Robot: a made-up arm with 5 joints.
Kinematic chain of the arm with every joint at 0, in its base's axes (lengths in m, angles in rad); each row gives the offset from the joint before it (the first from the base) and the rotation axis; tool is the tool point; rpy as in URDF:
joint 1: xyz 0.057 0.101 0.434 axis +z
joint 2: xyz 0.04 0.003 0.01 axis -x
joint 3: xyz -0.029 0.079 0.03 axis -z
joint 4: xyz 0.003 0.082 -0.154 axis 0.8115 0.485 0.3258
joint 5: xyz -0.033 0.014 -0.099 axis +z
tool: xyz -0.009 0.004 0.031 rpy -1.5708 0 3.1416
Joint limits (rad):
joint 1: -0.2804..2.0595
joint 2: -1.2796..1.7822
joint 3: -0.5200..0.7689
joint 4: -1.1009..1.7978
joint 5: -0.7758..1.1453
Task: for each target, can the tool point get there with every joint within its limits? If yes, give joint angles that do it. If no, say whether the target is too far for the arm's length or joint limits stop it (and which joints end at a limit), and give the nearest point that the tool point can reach.
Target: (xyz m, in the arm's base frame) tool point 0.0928 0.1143 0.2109
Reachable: yes | joints 1.8519 0.7538 0.0363 -0.8830 0.4060
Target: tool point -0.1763 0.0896 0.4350
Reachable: yes | joints 1.5229 -0.4501 0.3510 1.4869 -0.1550
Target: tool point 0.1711 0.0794 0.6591
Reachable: no: joint limits stop it (at a limit: joint 1, joint 2, joint 3, joint 4, joint 5) | nearest point 0.1235 0.2322 0.6050 | short by 0.169 m
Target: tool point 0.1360 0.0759 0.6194
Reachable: no: joint limits stop it (at a limit: joint 1, joint 2, joint 3, joint 4, joint 5) | nearest point 0.1235 0.2322 0.6050 | short by 0.157 m
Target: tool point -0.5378 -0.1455 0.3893
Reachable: no: too far | nearest point -0.1959 -0.0034 0.4209 | short by 0.372 m
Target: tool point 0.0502 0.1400 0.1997
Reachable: yes | joints -0.0230 0.8807 0.4396 1.1874 0.1687
